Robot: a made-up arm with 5 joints.
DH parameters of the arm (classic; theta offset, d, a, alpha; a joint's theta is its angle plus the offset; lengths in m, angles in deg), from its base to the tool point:
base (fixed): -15.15 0 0.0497 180
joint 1: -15.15 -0.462 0.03 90
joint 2: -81.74 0 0.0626 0
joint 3: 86.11 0 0.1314 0
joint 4: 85.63 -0.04 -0.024 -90
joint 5: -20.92 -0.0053 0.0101 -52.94
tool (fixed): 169 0.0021 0 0
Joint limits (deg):
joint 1: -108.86..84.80
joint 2: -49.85..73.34
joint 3: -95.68..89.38
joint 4: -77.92..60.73
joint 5: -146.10..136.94
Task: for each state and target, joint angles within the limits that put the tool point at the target. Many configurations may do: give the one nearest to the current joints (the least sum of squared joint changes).
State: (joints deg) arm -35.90 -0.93 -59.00 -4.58 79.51
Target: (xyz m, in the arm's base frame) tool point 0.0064 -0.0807 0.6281
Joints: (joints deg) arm -19.77 -32.09 -84.64 -21.50 82.07
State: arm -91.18 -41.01 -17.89 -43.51 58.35
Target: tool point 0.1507 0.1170 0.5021
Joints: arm -68.29 -0.71 13.40 -43.13 57.43
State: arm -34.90 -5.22 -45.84 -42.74 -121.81
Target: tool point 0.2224 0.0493 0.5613
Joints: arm -29.76 27.02 -40.19 -20.19 -121.51
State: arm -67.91 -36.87 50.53 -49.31 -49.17
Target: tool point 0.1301 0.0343 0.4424
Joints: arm -48.91 -35.99 77.77 -60.09 -52.22
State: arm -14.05 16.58 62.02 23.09 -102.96
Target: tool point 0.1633 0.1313 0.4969
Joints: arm -61.01 -2.12 18.21 26.10 -106.17
